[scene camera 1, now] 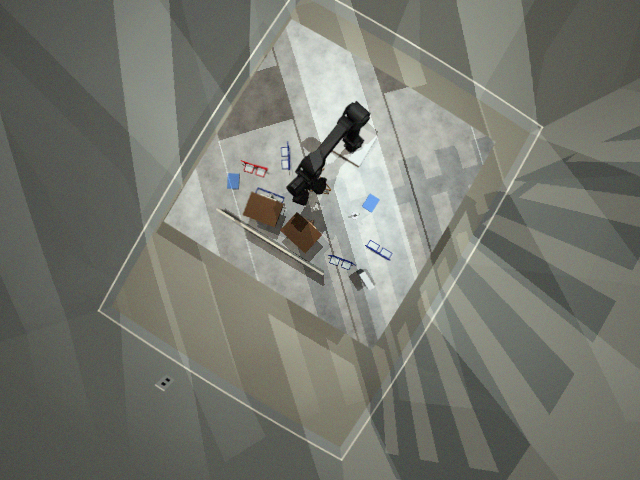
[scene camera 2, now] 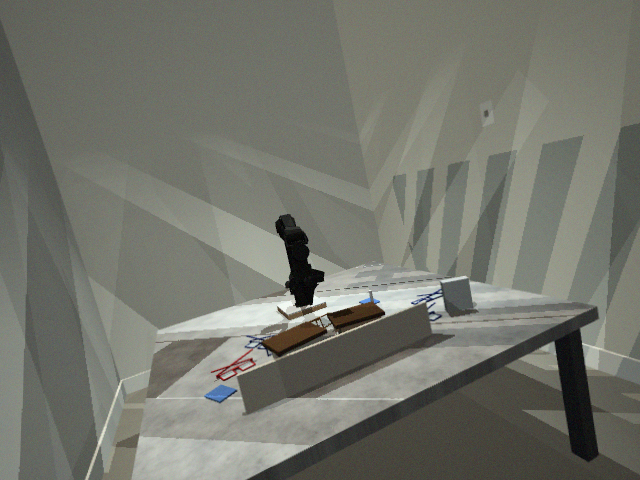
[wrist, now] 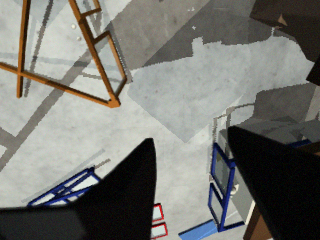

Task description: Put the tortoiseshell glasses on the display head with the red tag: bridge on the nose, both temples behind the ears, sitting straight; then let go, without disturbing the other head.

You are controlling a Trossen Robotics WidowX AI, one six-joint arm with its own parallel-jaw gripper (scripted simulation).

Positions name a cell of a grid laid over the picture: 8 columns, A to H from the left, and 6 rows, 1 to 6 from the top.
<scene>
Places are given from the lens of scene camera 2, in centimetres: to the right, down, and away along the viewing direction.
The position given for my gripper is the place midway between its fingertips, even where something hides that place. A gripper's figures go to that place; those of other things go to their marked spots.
my gripper (scene camera 2: D4): -4, 24, 128
grey box (scene camera 2: F4): 48, 18, 125
</scene>
